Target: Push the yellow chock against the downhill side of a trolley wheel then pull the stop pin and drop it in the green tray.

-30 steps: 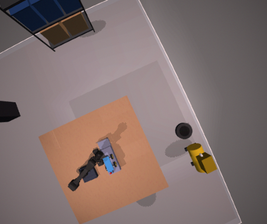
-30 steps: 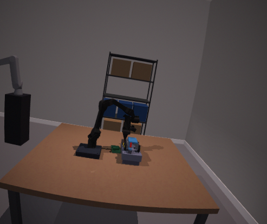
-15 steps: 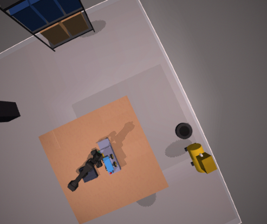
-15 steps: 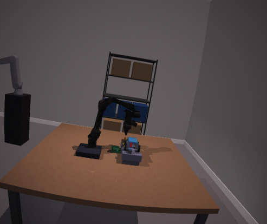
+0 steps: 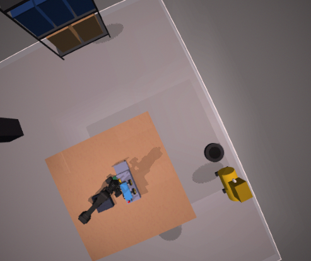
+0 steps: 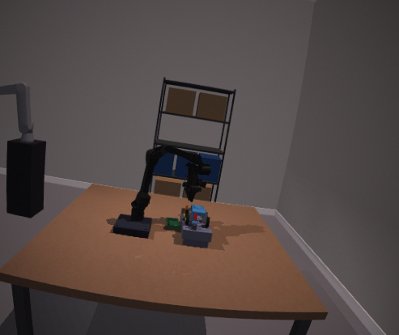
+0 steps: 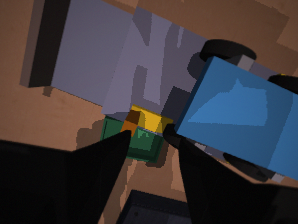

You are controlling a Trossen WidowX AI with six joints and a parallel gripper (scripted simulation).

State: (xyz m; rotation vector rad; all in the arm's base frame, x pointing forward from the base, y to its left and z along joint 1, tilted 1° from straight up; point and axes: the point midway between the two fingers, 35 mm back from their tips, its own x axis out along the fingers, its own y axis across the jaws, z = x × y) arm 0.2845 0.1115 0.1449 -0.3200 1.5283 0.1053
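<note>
Now: the red-headed stop pin 220 mm to the right of my gripper tip, 30 mm below it and 30 mm ahead of it. Round my gripper tip: blue trolley (100 mm to the right, 50 mm below, 40 mm ahead); yellow chock (80 mm below, 10 mm to the right, 10 mm behind); grey ramp (110 mm below, 100 mm to the right, 40 mm ahead).
</note>
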